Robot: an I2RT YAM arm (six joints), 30 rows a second.
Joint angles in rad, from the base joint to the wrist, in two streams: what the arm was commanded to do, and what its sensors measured. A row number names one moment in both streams.
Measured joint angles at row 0:
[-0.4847, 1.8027, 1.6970, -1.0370, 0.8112, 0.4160]
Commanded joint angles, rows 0 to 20:
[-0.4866, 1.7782, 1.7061, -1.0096, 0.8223, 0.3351]
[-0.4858, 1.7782, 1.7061, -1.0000, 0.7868, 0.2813]
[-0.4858, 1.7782, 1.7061, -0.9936, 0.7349, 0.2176]
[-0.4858, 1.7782, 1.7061, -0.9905, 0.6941, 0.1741]
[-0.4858, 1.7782, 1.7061, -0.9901, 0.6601, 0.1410]
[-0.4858, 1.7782, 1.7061, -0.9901, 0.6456, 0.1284]
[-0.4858, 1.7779, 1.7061, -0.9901, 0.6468, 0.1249]
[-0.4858, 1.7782, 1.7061, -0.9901, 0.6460, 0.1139]
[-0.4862, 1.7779, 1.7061, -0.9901, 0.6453, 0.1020]
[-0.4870, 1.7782, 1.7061, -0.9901, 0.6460, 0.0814]
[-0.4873, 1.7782, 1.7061, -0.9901, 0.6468, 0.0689]
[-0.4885, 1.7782, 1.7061, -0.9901, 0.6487, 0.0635]
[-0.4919, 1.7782, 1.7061, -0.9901, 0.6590, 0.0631]
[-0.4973, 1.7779, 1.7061, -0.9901, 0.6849, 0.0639]
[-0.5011, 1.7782, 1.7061, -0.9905, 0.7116, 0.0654]
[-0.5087, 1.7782, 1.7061, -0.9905, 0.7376, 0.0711]
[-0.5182, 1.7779, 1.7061, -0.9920, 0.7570, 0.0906]
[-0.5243, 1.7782, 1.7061, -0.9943, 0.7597, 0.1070]
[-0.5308, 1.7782, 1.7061, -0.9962, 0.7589, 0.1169]
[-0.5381, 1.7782, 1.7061, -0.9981, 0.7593, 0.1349]
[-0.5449, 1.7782, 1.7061, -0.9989, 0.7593, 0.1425]
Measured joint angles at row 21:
[-0.5159, 1.8027, 1.6970, -0.9985, 0.6971, 0.1047]
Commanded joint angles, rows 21 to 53:
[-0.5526, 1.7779, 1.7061, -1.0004, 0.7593, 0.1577]
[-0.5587, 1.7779, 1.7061, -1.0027, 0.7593, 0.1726]
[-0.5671, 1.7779, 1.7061, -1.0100, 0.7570, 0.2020]
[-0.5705, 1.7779, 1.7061, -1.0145, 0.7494, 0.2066]
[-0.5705, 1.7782, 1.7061, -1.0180, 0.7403, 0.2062]
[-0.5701, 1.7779, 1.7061, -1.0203, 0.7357, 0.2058]
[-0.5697, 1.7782, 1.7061, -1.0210, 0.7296, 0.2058]
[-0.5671, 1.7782, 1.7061, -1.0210, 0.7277, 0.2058]
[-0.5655, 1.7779, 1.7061, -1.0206, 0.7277, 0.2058]
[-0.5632, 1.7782, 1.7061, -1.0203, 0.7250, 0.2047]
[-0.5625, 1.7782, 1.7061, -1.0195, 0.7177, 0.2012]
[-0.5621, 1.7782, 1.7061, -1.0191, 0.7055, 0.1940]
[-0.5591, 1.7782, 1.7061, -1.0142, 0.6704, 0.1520]
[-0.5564, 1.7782, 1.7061, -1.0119, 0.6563, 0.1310]
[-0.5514, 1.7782, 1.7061, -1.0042, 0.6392, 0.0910]
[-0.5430, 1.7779, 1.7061, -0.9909, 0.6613, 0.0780]
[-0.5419, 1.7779, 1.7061, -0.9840, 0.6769, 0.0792]
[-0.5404, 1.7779, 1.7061, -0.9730, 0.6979, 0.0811]
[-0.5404, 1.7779, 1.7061, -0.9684, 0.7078, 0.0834]
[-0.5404, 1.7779, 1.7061, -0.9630, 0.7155, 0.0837]
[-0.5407, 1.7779, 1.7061, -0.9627, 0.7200, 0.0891]
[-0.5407, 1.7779, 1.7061, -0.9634, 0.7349, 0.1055]
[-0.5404, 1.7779, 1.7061, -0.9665, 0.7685, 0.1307]
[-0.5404, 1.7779, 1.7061, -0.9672, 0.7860, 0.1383]
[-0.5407, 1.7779, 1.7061, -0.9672, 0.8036, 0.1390]
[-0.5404, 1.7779, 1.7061, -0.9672, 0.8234, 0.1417]
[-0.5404, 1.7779, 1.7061, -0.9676, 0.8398, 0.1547]
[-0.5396, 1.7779, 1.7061, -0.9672, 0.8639, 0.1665]
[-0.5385, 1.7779, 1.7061, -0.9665, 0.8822, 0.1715]
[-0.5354, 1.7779, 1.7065, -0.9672, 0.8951, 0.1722]
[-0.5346, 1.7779, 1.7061, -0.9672, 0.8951, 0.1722]
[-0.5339, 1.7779, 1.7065, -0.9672, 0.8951, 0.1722]
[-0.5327, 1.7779, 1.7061, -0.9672, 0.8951, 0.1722]
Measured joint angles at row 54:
[-0.5411, 1.8027, 1.6970, -0.9714, 0.8246, 0.1417]
